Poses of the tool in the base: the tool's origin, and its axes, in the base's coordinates. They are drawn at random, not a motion.
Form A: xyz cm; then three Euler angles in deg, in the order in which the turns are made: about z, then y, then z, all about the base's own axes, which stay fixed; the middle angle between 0 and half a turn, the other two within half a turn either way.
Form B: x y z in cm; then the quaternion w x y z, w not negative. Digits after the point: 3 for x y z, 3 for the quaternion.
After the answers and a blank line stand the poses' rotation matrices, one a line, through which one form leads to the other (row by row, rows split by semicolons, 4 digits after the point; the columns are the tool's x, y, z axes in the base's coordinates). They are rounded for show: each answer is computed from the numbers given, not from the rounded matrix.
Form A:
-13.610 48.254 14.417 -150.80 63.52 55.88
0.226 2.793 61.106 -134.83 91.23 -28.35
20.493 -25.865 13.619 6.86 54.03 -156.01
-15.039 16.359 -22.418 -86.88 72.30 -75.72
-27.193 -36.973 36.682 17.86 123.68 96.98
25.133 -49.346 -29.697 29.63 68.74 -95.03
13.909 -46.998 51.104 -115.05 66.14 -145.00
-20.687 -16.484 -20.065 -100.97 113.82 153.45
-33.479 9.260 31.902 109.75 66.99 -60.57
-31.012 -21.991 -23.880 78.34 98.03 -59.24
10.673 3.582 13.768 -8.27 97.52 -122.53
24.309 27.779 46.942 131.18 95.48 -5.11
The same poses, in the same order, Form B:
-13.610 48.254 14.417 0.575 -0.512 -0.121 -0.626
0.226 2.793 61.106 0.102 -0.573 0.428 -0.692
20.493 -25.865 13.619 0.237 0.449 0.068 -0.859
-15.039 16.359 -22.418 0.122 -0.057 0.587 -0.798
-27.193 -36.973 36.682 0.254 -0.561 0.680 0.398
25.133 -49.346 -29.697 0.695 0.500 0.262 -0.446
13.909 -46.998 51.104 0.539 -0.141 -0.527 0.642
-20.687 -16.484 -20.065 0.490 -0.667 -0.507 0.241
-33.479 9.260 31.902 0.758 0.550 0.047 0.347
-31.012 -21.991 -23.880 0.647 0.704 0.273 0.109
10.673 3.582 13.768 0.274 0.632 0.408 -0.599
24.309 27.779 46.942 0.305 0.687 0.276 0.599

0.1856 0.8447 0.5021; -0.5959 -0.3096 0.7410; 0.7813 -0.4367 0.4459
-0.3235 -0.3482 0.8799; -0.6313 -0.6132 -0.4747; 0.7048 -0.7090 -0.0215
-0.4842 0.4678 -0.7394; -0.3462 -0.8786 -0.3291; -0.8035 0.0967 0.5874
-0.9636 0.1276 0.2350; -0.2623 -0.2808 -0.9232; -0.0519 -0.9512 0.3040
-0.2403 -0.9654 -0.1011; -0.5612 0.0532 0.8260; -0.7920 0.2552 -0.5546
0.4649 0.8816 -0.0817; -0.3573 0.1024 -0.9284; -0.8101 0.4608 0.3626
-0.3793 -0.5430 -0.7491; 0.8403 0.1366 -0.5246; 0.3872 -0.8285 0.4045
0.3701 0.4397 -0.8183; 0.9126 -0.0070 0.4089; 0.1741 -0.8981 -0.4039
0.7548 -0.4751 0.4523; 0.5775 0.1544 -0.8017; 0.3110 0.8663 0.3909
0.8271 0.2436 0.5064; 0.5251 -0.0142 -0.8509; -0.2001 0.9698 -0.1397
-0.0516 0.8445 -0.5331; 0.1865 -0.5163 -0.8359; -0.9811 -0.1426 -0.1309
0.1297 0.0129 0.9915; 0.7441 -0.6622 -0.0887; 0.6554 0.7492 -0.0955

